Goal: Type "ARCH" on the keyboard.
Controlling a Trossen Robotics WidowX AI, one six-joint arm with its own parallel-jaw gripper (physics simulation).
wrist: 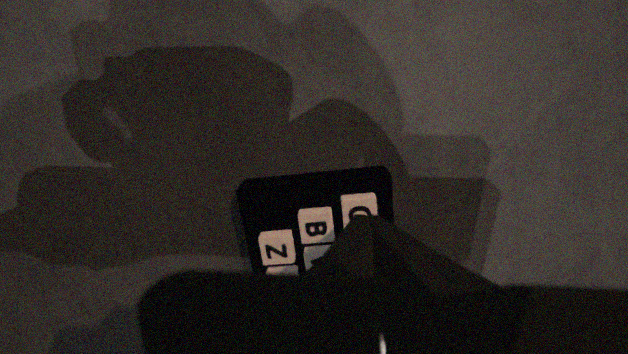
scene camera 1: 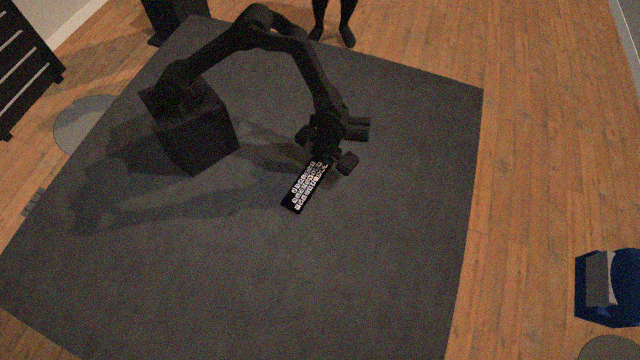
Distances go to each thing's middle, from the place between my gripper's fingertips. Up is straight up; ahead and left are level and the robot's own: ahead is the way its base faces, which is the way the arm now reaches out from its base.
Labels:
The c key (wrist: 363, 203) is 10 mm below my hand. Round my hand: b key (wrist: 316, 225) 20 mm behind, 10 mm below; black keyboard (scene camera 1: 287, 202) 80 mm to the right, 30 mm behind, 20 mm below.

